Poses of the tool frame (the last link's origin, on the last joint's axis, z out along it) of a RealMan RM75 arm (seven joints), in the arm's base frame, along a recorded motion.
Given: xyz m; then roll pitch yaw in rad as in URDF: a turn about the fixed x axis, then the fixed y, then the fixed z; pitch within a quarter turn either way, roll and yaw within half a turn.
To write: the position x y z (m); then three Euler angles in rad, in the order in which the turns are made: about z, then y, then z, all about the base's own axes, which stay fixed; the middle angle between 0 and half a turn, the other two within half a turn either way. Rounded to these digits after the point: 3 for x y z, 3 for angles.
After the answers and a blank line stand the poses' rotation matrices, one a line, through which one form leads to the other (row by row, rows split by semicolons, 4 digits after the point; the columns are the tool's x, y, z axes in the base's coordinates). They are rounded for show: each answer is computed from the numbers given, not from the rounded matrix.
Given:
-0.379 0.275 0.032 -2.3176 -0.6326 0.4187
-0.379 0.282 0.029 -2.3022 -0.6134 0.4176
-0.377 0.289 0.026 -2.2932 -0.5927 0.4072
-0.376 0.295 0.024 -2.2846 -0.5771 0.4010
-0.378 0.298 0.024 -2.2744 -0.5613 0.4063
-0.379 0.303 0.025 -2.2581 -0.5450 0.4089
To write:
-0.379 0.275 0.032 -2.356 2.151 1.489
-0.379 0.282 0.029 -2.328 2.149 1.512
-0.377 0.289 0.026 -2.302 2.151 1.521
-0.376 0.295 0.024 -2.282 2.152 1.530
-0.378 0.298 0.024 -2.260 2.150 1.553
-0.379 0.303 0.025 -2.236 2.144 1.577

0.7368 0.6726 0.0686; 0.3279 -0.4442 0.8338; 0.5912 -0.5919 -0.5478
0.7474 0.6625 0.0496; 0.3316 -0.4368 0.8362; 0.5757 -0.6086 -0.5462
0.7616 0.6467 0.0420; 0.3285 -0.4412 0.8352; 0.5586 -0.6223 -0.5484
0.7716 0.6352 0.0338; 0.3271 -0.4418 0.8353; 0.5456 -0.6335 -0.5487
0.7776 0.6285 0.0150; 0.3346 -0.4339 0.8365; 0.5323 -0.6455 -0.5477
0.7846 0.6199 -0.0055; 0.3400 -0.4228 0.8400; 0.5184 -0.6610 -0.5425

